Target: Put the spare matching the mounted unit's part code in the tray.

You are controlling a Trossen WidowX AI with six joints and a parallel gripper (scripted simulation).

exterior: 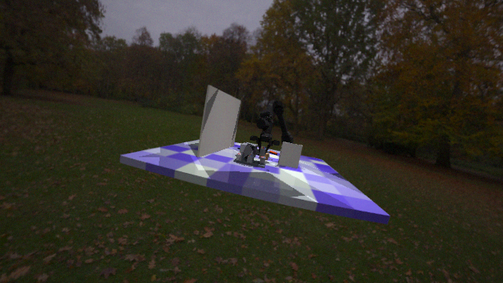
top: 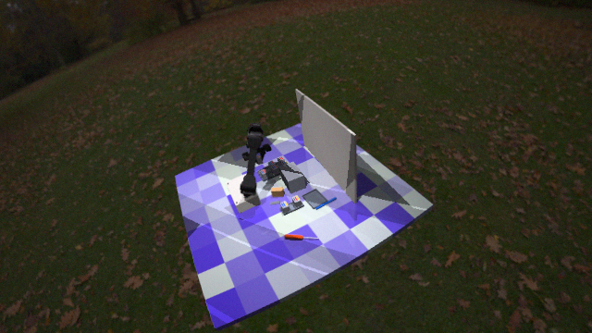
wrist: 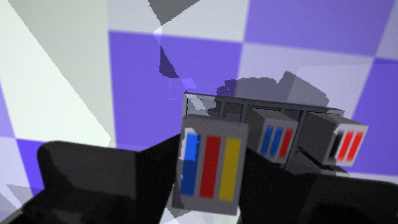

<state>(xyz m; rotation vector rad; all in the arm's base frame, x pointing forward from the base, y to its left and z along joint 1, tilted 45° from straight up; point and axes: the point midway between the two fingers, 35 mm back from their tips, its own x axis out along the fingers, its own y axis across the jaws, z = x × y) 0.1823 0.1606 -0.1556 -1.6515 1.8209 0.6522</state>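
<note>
Now: gripper tip 130 mm short of the dark tray, 430 mm to the left of it and 80 mm above it. From my gripper tip the other things lie so: brown block: 20 mm behind, 260 mm to the right, 60 mm below; then grey spare: 30 mm above; then grey boxy unit: 110 mm ahead, 220 mm to the right, 40 mm below.
</note>
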